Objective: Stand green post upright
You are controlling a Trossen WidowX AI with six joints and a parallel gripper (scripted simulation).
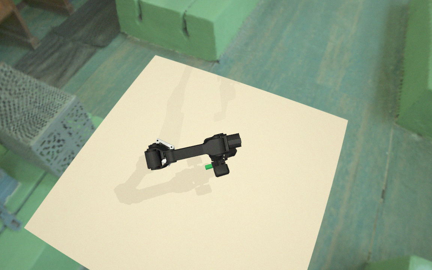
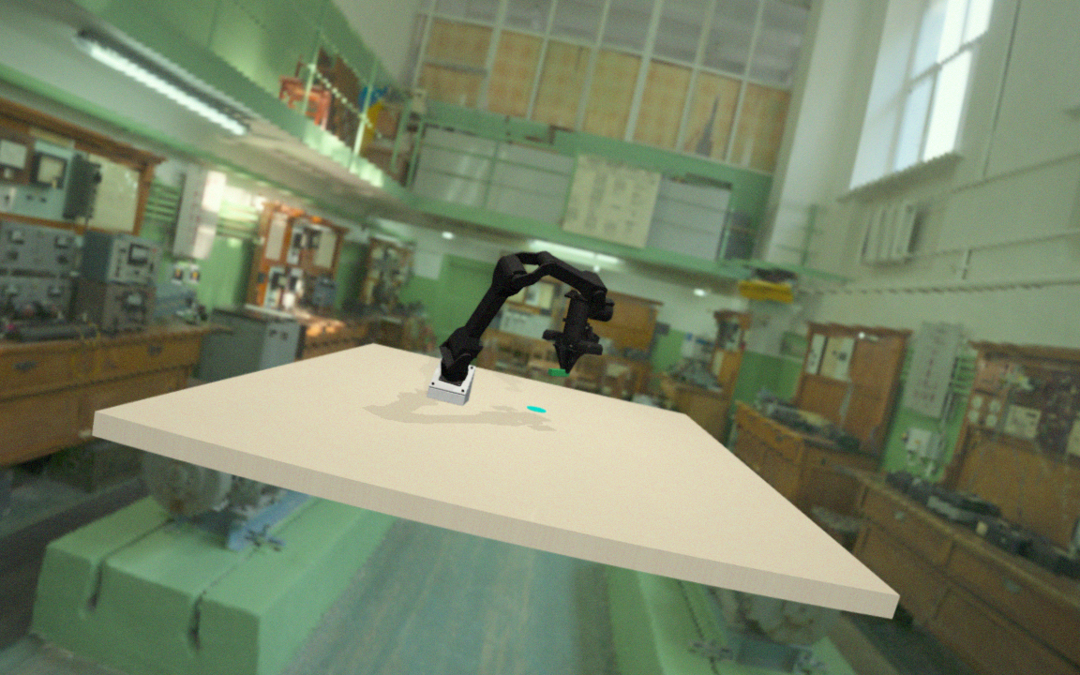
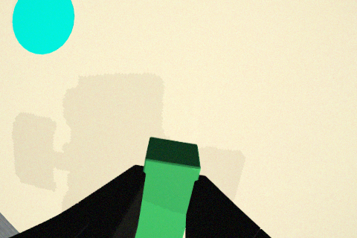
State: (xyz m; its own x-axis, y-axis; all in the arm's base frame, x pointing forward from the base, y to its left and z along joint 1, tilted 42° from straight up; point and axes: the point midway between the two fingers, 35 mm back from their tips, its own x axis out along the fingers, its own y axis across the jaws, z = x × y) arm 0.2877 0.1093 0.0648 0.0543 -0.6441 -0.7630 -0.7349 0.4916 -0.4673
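The cyan circle lies 140 mm below my gripper tip, 110 mm to the left of it and 60 mm behind it. Round my gripper tip: green post (20 mm to the right, 10 mm behind).
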